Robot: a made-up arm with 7 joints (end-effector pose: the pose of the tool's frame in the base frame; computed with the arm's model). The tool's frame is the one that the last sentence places.
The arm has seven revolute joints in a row. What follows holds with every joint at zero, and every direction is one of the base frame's.
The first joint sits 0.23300 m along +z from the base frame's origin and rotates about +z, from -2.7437 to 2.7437 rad.
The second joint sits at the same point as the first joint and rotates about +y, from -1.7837 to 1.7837 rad.
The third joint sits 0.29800 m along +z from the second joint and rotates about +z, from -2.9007 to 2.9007 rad.
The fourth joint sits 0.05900 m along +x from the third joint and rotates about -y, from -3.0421 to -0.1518 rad.
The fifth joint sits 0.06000 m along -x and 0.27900 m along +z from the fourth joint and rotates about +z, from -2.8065 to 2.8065 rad.
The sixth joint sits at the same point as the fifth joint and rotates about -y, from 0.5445 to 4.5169 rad.
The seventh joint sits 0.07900 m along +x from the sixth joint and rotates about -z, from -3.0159 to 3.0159 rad.
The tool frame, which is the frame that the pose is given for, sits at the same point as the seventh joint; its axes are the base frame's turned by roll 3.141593, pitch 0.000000 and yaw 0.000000 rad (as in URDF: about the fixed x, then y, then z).
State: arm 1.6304 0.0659 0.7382 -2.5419 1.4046 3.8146 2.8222
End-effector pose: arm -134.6 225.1 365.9 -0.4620 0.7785 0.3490 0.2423
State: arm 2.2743 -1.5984 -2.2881 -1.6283 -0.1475 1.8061 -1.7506
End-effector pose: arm 467.1 -60.1 -49.9 -0.5044 -0.5867 -0.1245 0.6211
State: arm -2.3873 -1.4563 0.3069 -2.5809 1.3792 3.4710 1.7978
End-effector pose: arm 71.9 57.2 512.1 0.4509 0.1731 -0.8530 0.1976
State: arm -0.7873 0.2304 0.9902 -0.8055 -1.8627 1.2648 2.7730
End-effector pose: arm 359.6 -60.9 771.1 0.1773 0.7318 -0.6581 0.0045
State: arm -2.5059 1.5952 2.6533 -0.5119 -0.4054 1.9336 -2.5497
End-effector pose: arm -485.8 -437.9 361.1 0.4120 0.0894 0.4720 0.7742
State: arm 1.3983 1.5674 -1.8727 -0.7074 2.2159 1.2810 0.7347
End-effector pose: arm 330.6 566.9 287.3 -0.9780 -0.0392 0.1664 0.1197
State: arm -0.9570 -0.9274 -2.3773 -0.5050 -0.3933 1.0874 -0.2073
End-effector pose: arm -446.0 404.4 476.4 0.1572 0.9755 -0.1380 0.0677
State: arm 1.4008 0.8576 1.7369 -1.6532 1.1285 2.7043 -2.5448
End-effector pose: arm -331.3 336.0 469.2 0.3106 -0.5374 -0.0867 0.7793
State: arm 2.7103 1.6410 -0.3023 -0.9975 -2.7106 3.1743 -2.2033
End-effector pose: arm -354.4 225.9 -90.9 -0.7244 -0.6347 -0.0176 0.2684
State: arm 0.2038 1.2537 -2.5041 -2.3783 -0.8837 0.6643 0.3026
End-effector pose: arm 16.1 -139.8 513.1 -0.2670 -0.7504 -0.6007 0.0691
